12 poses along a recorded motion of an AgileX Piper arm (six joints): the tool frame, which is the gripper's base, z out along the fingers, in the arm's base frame.
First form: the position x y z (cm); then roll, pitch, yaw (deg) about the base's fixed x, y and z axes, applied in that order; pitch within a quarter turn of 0, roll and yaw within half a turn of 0.
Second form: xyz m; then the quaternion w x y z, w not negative. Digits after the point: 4 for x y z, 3 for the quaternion.
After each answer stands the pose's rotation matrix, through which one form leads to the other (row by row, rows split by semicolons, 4 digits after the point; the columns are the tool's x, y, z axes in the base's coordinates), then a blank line. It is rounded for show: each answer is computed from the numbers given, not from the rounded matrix.
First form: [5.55 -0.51 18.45 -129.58 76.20 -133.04]
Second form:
[0.0555 -0.0051 0.1845 0.646 -0.043 0.758 -0.085]
-0.1628 0.0452 0.9856; -0.1743 0.9819 -0.0738; -0.9711 -0.1838 -0.1520

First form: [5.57 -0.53 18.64 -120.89 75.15 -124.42]
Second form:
[0.0557 -0.0053 0.1864 0.652 -0.055 0.750 -0.099]
-0.1449 0.0454 0.9884; -0.2114 0.9745 -0.0757; -0.9666 -0.2199 -0.1316

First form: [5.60 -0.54 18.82 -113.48 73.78 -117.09]
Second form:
[0.0560 -0.0054 0.1882 0.657 -0.068 0.742 -0.112]
-0.1272 0.0463 0.9908; -0.2487 0.9655 -0.0771; -0.9602 -0.2562 -0.1113

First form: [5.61 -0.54 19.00 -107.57 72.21 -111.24]
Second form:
[0.0561 -0.0054 0.1900 0.662 -0.081 0.735 -0.125]
-0.1107 0.0475 0.9927; -0.2848 0.9555 -0.0775; -0.9522 -0.2913 -0.0922

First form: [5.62 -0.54 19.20 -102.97 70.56 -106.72]
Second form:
[0.0562 -0.0054 0.1920 0.666 -0.093 0.727 -0.138]
-0.0958 0.0494 0.9942; -0.3187 0.9447 -0.0777; -0.9430 -0.3243 -0.0747

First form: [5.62 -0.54 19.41 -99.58 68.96 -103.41]
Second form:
[0.0562 -0.0054 0.1941 0.669 -0.103 0.721 -0.150]
-0.0833 0.0516 0.9952; -0.3492 0.9338 -0.0776; -0.9333 -0.3540 -0.0597

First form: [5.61 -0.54 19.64 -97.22 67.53 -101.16]
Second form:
[0.0561 -0.0054 0.1964 0.671 -0.112 0.715 -0.160]
-0.0740 0.0541 0.9958; -0.3750 0.9237 -0.0781; -0.9241 -0.3792 -0.0480

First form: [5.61 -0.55 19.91 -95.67 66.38 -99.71]
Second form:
[0.0561 -0.0055 0.1991 0.672 -0.119 0.711 -0.168]
-0.0676 0.0564 0.9961; -0.3949 0.9153 -0.0786; -0.9162 -0.3987 -0.0396

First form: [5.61 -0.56 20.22 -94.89 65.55 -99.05]
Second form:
[0.0561 -0.0056 0.2022 0.672 -0.124 0.709 -0.174]
-0.0651 0.0585 0.9962; -0.4087 0.9091 -0.0801; -0.9103 -0.4124 -0.0353

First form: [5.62 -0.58 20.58 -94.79 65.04 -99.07]
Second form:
[0.0562 -0.0058 0.2058 0.671 -0.126 0.708 -0.177]
-0.0665 0.0600 0.9960; -0.4167 0.9053 -0.0823; -0.9066 -0.4205 -0.0352

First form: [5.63 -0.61 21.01 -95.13 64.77 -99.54]
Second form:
[0.0563 -0.0061 0.2101 0.670 -0.127 0.709 -0.180]
-0.0706 0.0611 0.9956; -0.4204 0.9033 -0.0853; -0.9046 -0.4245 -0.0381

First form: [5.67 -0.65 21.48 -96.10 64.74 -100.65]
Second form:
[0.0567 -0.0065 0.2148 0.667 -0.126 0.712 -0.180]
-0.0789 0.0618 0.9950; -0.4194 0.9034 -0.0893; -0.9044 -0.4243 -0.0453

